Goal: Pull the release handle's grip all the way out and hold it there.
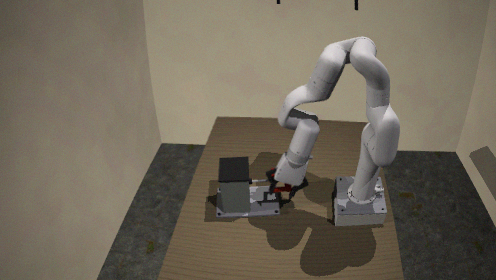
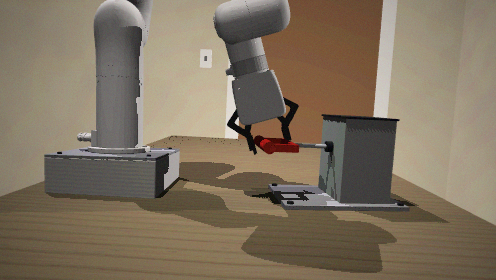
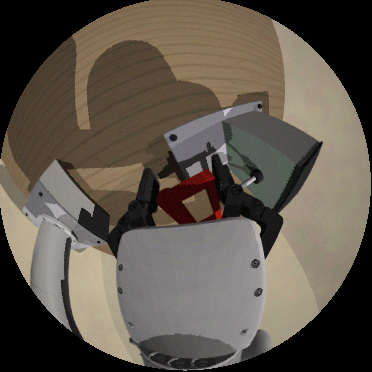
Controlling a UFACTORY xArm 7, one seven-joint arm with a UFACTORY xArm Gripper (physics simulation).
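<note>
The release handle's red grip (image 1: 282,188) (image 2: 280,145) (image 3: 172,200) is an open frame with a thick round bar at the end away from the housing. A thin metal rod (image 1: 260,181) (image 2: 314,146) (image 3: 249,182) joins it to the black collar (image 2: 329,146) (image 3: 257,176) on the grey housing (image 1: 235,195) (image 2: 367,160) (image 3: 270,155). A length of rod shows between grip and collar. My gripper (image 1: 281,194) (image 2: 270,145) (image 3: 182,169) is shut on the red grip, one finger on the outer side of the bar, the other on the side towards the housing.
The housing stands on a light metal base plate (image 1: 260,214) (image 2: 350,206) (image 3: 195,127) on the wooden table (image 1: 200,250) (image 2: 150,240). The arm's own base block (image 1: 360,217) (image 2: 102,175) stands on the opposite side of the grip from the housing.
</note>
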